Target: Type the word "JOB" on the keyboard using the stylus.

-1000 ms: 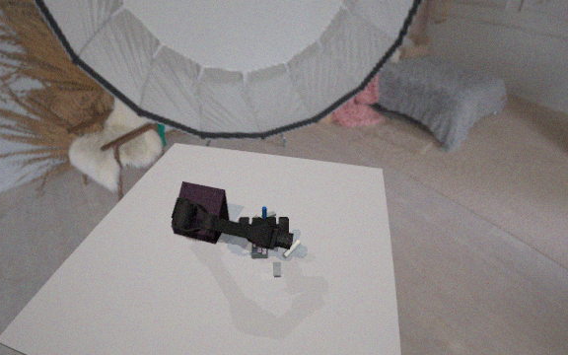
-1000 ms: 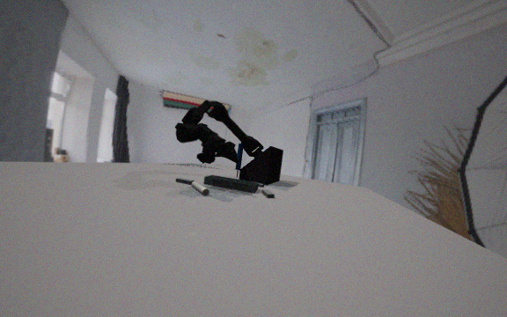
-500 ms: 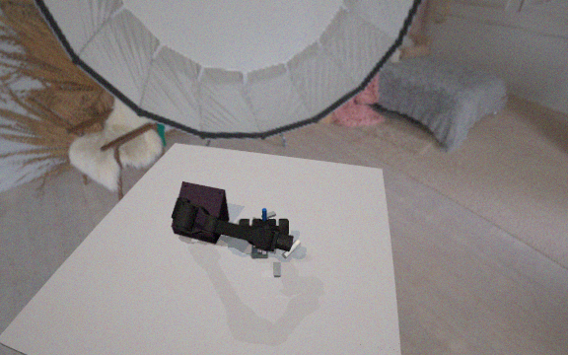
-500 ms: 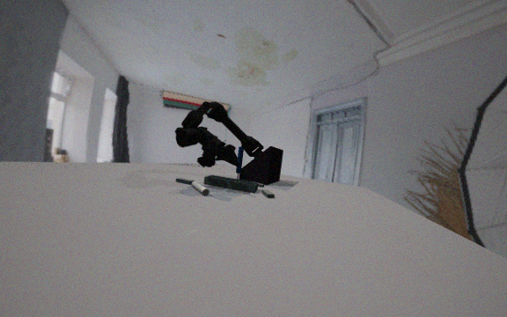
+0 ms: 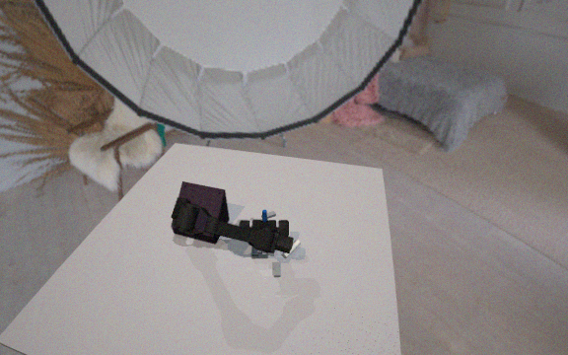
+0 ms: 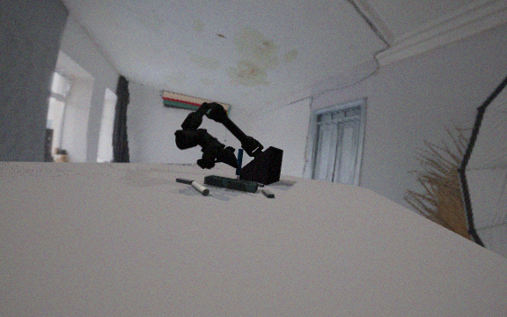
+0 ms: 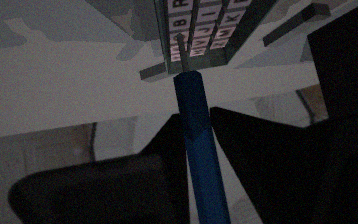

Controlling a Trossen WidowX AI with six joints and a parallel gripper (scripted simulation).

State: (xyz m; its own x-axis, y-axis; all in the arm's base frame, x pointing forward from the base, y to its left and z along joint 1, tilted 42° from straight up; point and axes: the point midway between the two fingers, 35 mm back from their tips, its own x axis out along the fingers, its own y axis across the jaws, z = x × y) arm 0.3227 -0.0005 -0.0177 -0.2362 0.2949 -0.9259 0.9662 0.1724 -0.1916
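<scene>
Now: the blue stylus 10 mm below my gripper tip. Also, from my gripper tip: white cylinder: 130 mm ahead, 50 mm to the right, 70 mm below; then grey block: 130 mm behind, 20 mm to the left, 70 mm below.
</scene>
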